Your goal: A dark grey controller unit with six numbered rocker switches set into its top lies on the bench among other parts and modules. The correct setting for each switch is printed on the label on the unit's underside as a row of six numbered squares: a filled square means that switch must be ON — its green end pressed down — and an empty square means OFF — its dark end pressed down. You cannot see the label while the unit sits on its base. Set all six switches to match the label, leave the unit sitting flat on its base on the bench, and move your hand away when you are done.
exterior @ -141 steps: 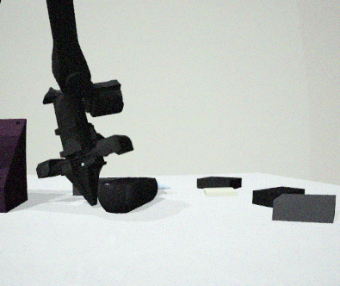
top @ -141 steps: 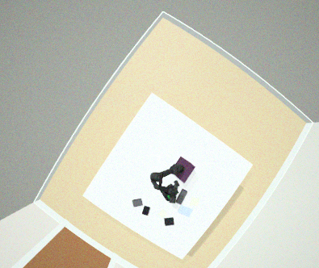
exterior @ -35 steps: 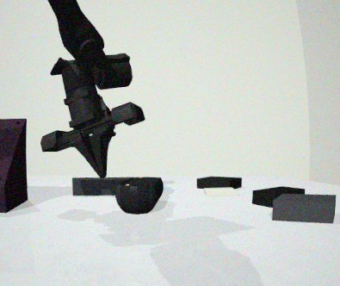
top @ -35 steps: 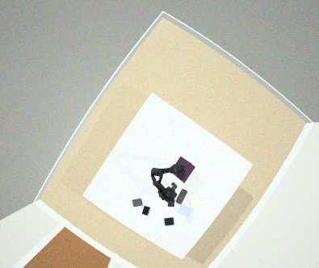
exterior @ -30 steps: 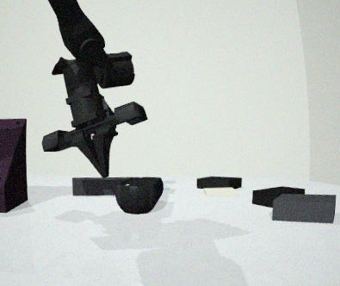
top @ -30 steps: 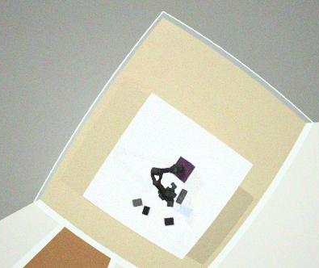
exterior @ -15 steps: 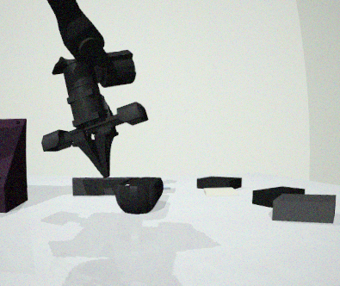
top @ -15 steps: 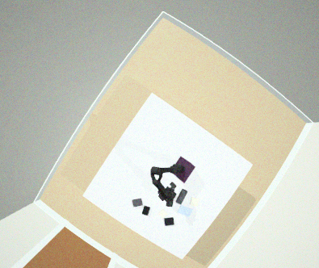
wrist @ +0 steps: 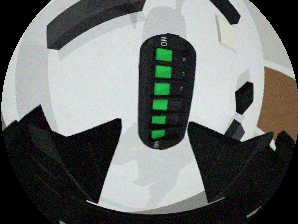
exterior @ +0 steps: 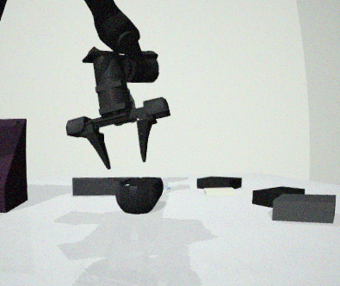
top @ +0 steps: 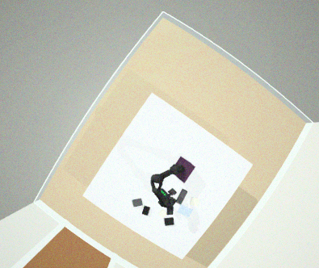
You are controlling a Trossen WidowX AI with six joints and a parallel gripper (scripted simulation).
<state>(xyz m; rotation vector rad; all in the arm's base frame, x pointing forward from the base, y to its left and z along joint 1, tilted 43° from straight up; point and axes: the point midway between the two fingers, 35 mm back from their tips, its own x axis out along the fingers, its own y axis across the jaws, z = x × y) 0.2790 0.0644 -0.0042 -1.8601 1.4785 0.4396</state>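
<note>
My gripper tip is now 7 cm past the grey block, 16 cm to the right of it and 6 cm above it. Round my gripper tip: black block 28 cm ahead, 2 cm to the right, 6 cm below; cream plate 20 cm ahead, 14 cm to the left, 7 cm below; light blue piece 4 cm ahead, 30 cm to the left, 7 cm below.
</note>
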